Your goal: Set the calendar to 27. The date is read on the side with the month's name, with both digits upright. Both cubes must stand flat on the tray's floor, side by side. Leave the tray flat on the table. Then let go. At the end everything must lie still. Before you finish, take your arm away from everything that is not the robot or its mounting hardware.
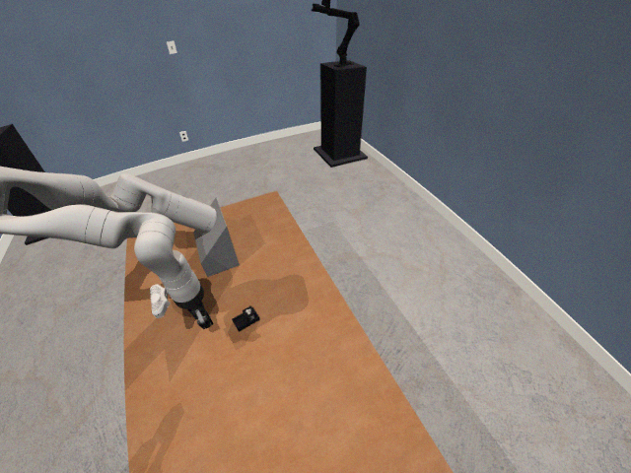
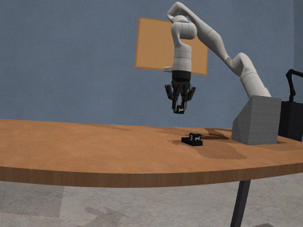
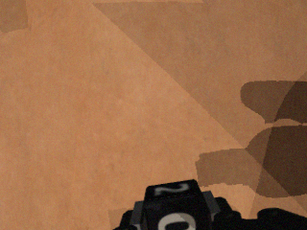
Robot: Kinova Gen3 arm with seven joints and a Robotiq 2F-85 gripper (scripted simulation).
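My gripper is now 20 mm past the black tray, 100 mm to the right of it and 120 mm above it.
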